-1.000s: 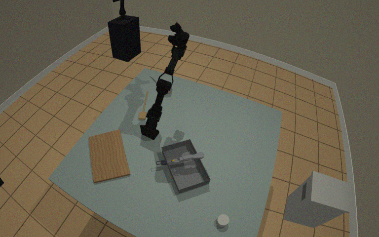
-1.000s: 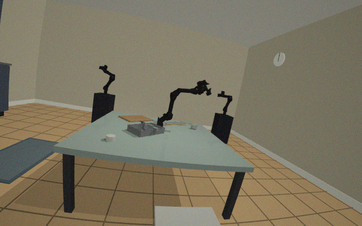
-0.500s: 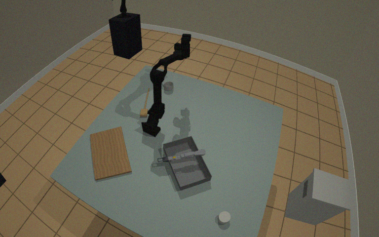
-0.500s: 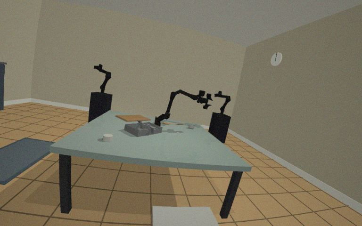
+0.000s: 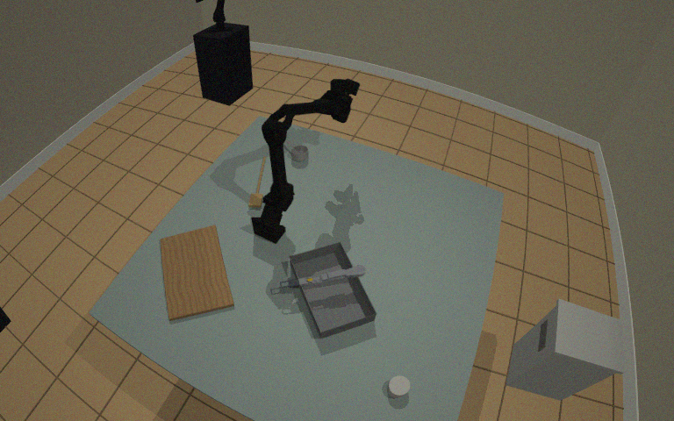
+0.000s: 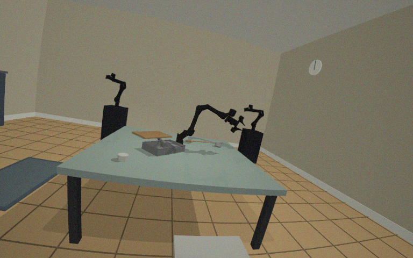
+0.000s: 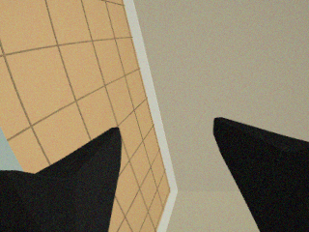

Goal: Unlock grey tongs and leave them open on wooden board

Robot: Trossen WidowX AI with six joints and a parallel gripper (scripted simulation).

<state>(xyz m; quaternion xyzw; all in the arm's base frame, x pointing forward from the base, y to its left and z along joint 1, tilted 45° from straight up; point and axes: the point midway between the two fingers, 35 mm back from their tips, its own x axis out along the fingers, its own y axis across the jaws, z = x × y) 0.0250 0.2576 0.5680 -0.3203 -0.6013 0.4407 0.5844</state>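
Right now my gripper tip is 730 mm to the left of the grey roasting tin, 300 mm short of it and 240 mm above it. The rest, counted from my gripper tip: white round cup (950 mm to the right, 640 mm ahead, 250 mm below); wooden board (910 mm to the right, 260 mm below, 170 mm behind).
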